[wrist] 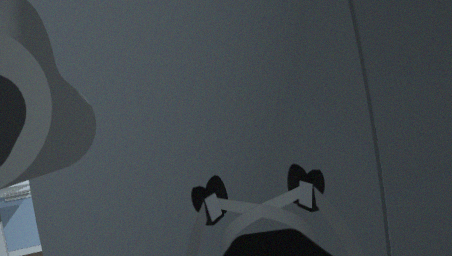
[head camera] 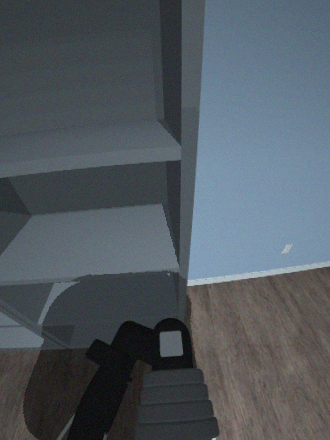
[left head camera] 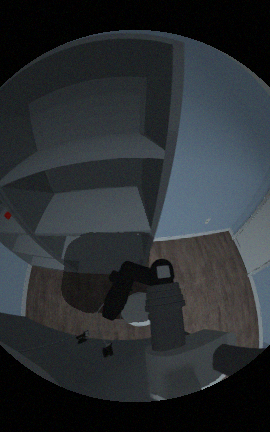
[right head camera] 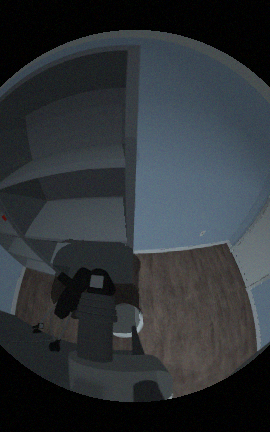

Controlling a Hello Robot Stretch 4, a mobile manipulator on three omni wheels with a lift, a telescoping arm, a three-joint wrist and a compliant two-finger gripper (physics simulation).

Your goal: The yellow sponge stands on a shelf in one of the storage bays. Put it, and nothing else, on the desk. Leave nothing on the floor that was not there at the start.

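Seen in the pictures: gripper, between the fingertips: (wrist: 256, 185) (left head camera: 91, 350) (right head camera: 42, 341); robot's base, origin of its link: (left head camera: 138, 308) (right head camera: 124, 319).
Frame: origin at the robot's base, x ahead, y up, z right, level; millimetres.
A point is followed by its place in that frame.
My gripper (left head camera: 95, 343) (right head camera: 46, 336) {x -82, y 1147, z -202 mm} (wrist: 256, 185) {x -82, y 1147, z -202 mm} is open, its two black fingertips apart with nothing between them. In the wrist view it is in front of a plain dark grey surface with a thin seam at the right. A grey shelf unit (head camera: 190, 150) {x 494, y 1409, z 73 mm} (left head camera: 172, 125) {x 494, y 1513, z 67 mm} (right head camera: 131, 125) {x 495, y 1534, z 72 mm} stands ahead and to the left; no object shows on the parts of its shelves seen in the head camera view. The yellow sponge does not show in any view. I cannot tell whether the grey surface near the gripper belongs to the desk.
A small red thing (left head camera: 7, 215) {x 618, y 997, z -1342 mm} (right head camera: 4, 218) {x 608, y 986, z -1343 mm} shows at the far left, beyond a divider. A blue wall (head camera: 260, 125) {x 982, y 1374, z 509 mm} is to the right of the shelf unit, above the wooden floor (head camera: 260, 350) {x 363, y -28, z 677 mm}. A dark rounded shadow falls across the unit's lower part and the floor.
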